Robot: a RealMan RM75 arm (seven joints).
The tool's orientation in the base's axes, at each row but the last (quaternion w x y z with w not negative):
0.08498, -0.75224, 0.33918, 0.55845
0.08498, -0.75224, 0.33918, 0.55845
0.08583, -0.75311, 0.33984, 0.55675
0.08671, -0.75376, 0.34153, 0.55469
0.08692, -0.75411, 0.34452, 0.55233
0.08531, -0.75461, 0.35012, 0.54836
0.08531, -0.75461, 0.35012, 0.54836
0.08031, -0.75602, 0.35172, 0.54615
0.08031, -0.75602, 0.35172, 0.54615
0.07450, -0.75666, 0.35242, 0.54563
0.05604, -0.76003, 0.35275, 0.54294
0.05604, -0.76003, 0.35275, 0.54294
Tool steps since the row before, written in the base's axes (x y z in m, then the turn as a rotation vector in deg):
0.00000, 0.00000, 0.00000, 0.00, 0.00, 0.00
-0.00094, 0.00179, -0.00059, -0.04, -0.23, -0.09
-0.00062, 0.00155, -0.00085, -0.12, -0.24, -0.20
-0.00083, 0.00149, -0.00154, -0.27, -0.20, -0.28
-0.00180, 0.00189, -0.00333, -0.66, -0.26, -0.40
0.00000, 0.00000, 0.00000, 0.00, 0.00, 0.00
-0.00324, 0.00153, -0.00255, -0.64, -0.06, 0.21
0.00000, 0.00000, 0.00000, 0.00, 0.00, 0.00
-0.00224, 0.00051, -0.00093, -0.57, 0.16, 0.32
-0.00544, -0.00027, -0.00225, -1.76, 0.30, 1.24
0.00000, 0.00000, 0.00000, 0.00, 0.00, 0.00
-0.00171, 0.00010, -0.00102, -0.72, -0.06, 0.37
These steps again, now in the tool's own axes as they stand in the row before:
0.00000, 0.00000, 0.00000, 0.00, 0.00, 0.00
-0.00035, -0.00093, 0.00186, 0.17, 0.18, -0.05
0.00002, -0.00100, 0.00158, 0.26, 0.20, 0.04
0.00063, -0.00100, 0.00197, 0.29, 0.25, 0.21
0.00190, -0.00114, 0.00361, 0.37, 0.50, 0.53
0.00000, 0.00000, 0.00000, 0.00, 0.00, 0.00
0.00110, 0.00023, 0.00425, -0.26, 0.50, 0.38
0.00000, 0.00000, 0.00000, 0.00, 0.00, 0.00
0.00024, 0.00077, 0.00234, -0.44, 0.32, 0.39
0.00125, 0.00293, 0.00496, -1.50, 1.20, 1.02
0.00000, 0.00000, 0.00000, 0.00, 0.00, 0.00
0.00056, 0.00064, 0.00180, -0.41, 0.58, 0.39

